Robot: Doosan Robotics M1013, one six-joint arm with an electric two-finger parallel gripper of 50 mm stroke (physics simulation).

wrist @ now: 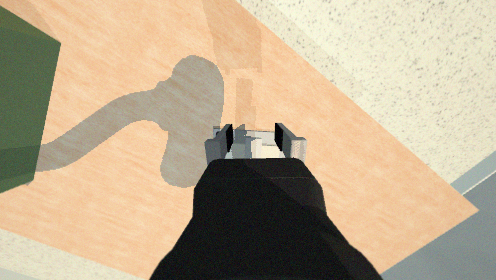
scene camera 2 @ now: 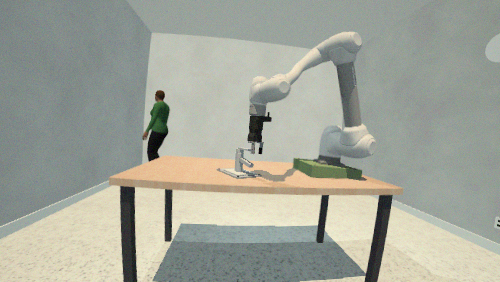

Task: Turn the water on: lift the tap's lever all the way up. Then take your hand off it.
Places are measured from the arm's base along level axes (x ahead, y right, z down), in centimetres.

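Pixels of known places: gripper, fingertip midpoint: point(wrist: 253, 132) point(scene camera 2: 256, 153); arm's base, link origin: point(scene camera 2: 328, 163).
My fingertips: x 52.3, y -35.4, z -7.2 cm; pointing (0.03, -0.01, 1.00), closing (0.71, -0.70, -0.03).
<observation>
Ahead of a thing's pixels: the offset from my fingertips to its middle. "*": to the spot under its first point. Level surfaces: height alone.
A pale grey tap {* dx +10.2, dy +9.2, dz +6.8 cm} point(scene camera 2: 238, 162) point(wrist: 255, 146) stands upright on a flat white base plate {* dx +16.6, dy +6.9, dz +12.8 cm} point(scene camera 2: 226, 172). Its lever {dx +6.3, dy +6.8, dz -1.5 cm} point(scene camera 2: 246, 149) at the top looks about level in the scene view and points right, toward my gripper. The spout {dx +5.7, dy +6.1, dz +5.9 cm} point(scene camera 2: 247, 162) slopes down to the right below it. My gripper point(scene camera 2: 257, 149) point(wrist: 253, 132) points straight down, open and empty. Its fingertips are at about the lever's height, by the lever's free end. In the wrist view parts of the tap show between the two fingers. The gripper body hides the rest, and contact with the lever cannot be told.
The wooden table {dz +13.7 cm} point(scene camera 2: 175, 172) point(wrist: 120, 210) carries the tap and a green mounting block point(scene camera 2: 320, 169) point(wrist: 22, 100) under the arm's base, right of the tap in the scene view. A person in a green top point(scene camera 2: 159, 117) stands behind the table at the left.
</observation>
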